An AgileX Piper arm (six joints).
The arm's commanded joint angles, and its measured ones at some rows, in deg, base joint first. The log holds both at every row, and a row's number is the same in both.
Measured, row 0: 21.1 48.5 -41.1 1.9 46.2 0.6
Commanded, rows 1 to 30: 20.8 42.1 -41.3 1.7 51.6 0.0; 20.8 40.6 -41.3 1.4 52.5 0.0; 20.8 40.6 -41.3 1.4 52.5 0.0; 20.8 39.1 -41.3 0.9 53.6 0.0; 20.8 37.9 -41.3 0.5 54.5 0.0; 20.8 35.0 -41.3 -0.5 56.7 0.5; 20.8 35.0 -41.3 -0.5 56.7 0.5; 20.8 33.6 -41.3 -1.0 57.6 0.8; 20.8 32.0 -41.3 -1.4 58.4 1.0; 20.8 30.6 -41.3 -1.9 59.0 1.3; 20.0 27.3 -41.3 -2.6 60.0 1.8; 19.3 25.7 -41.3 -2.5 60.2 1.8; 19.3 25.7 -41.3 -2.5 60.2 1.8; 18.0 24.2 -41.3 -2.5 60.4 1.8; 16.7 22.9 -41.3 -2.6 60.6 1.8; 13.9 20.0 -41.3 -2.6 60.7 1.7; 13.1 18.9 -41.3 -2.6 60.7 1.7; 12.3 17.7 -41.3 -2.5 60.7 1.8; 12.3 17.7 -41.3 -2.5 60.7 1.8; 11.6 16.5 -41.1 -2.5 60.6 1.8; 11.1 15.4 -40.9 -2.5 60.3 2.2; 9.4 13.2 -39.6 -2.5 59.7 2.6; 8.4 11.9 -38.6 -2.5 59.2 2.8; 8.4 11.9 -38.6 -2.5 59.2 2.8; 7.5 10.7 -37.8 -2.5 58.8 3.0; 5.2 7.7 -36.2 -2.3 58.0 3.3; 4.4 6.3 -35.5 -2.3 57.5 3.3; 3.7 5.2 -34.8 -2.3 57.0 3.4; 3.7 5.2 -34.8 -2.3 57.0 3.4; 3.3 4.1 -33.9 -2.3 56.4 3.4
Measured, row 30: 4.4 6.2 -35.1 -2.2 58.0 2.7
